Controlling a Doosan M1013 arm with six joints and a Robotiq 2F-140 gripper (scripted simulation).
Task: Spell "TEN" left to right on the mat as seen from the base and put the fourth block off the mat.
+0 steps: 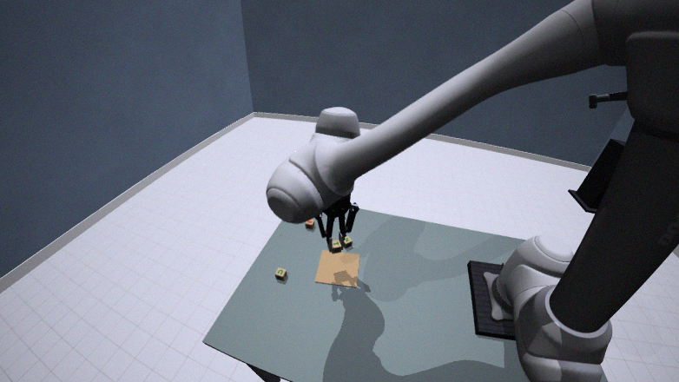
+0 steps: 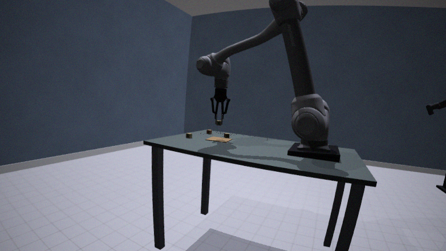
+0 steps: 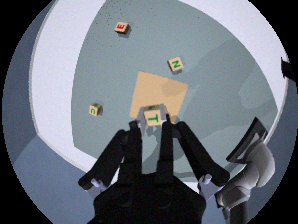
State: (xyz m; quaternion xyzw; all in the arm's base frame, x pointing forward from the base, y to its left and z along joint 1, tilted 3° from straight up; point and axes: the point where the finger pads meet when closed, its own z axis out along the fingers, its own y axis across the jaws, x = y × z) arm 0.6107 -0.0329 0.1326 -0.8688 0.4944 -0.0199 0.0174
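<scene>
The block is 20 mm below my hand. From my hand the other things lie so: tan mat: 10 mm behind, 10 mm to the left, 130 mm below.
</scene>
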